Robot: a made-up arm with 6 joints. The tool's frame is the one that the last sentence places.
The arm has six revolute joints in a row. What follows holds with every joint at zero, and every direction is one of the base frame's. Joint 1 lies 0.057 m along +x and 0.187 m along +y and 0.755 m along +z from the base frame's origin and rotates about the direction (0.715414, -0.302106, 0.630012), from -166.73 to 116.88 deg. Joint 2 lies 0.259 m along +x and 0.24 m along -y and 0.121 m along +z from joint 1 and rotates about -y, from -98.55 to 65.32 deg. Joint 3 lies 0.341 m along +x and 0.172 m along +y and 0.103 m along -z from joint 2 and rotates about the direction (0.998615, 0.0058, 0.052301), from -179.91 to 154.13 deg. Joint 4 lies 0.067 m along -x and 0.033 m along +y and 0.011 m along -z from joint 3 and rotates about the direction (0.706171, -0.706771, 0.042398), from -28.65 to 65.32 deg. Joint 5 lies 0.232 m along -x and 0.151 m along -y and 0.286 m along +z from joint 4 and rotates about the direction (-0.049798, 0.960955, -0.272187), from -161 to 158.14 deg. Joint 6 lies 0.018 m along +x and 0.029 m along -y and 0.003 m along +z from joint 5 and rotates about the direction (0.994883, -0.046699, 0.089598), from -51.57 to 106 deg. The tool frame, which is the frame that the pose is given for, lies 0.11 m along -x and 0.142 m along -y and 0.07 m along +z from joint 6; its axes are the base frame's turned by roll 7.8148, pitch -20.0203 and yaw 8.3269 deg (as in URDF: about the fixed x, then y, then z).
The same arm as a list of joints. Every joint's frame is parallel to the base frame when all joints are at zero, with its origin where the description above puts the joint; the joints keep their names.
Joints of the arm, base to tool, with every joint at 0 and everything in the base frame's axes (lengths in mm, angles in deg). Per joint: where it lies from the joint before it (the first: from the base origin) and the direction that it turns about. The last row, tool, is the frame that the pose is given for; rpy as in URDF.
joint 1: offset 57 187 755 axis 0.715414 -0.302106 0.630012
joint 2: offset 259 -240 121 axis -y
joint 3: offset 341 172 -103 axis 0.998615 0.0058 0.052301
joint 4: offset -67 33 -11 axis 0.706171 -0.706771 0.042398
joint 5: offset -232 -151 286 axis -0.049798 0.960955 -0.272187
joint 6: offset 18 -29 3 axis 0.994883 -0.046699 0.089598
tool: offset -110 -142 70 rpy 7.81 -20.02 8.33
Joint limits (deg, base to tool): -166.73..116.88 -98.55..65.32 -179.91..154.13 -28.65..65.32 -161..158.14 -51.57..106

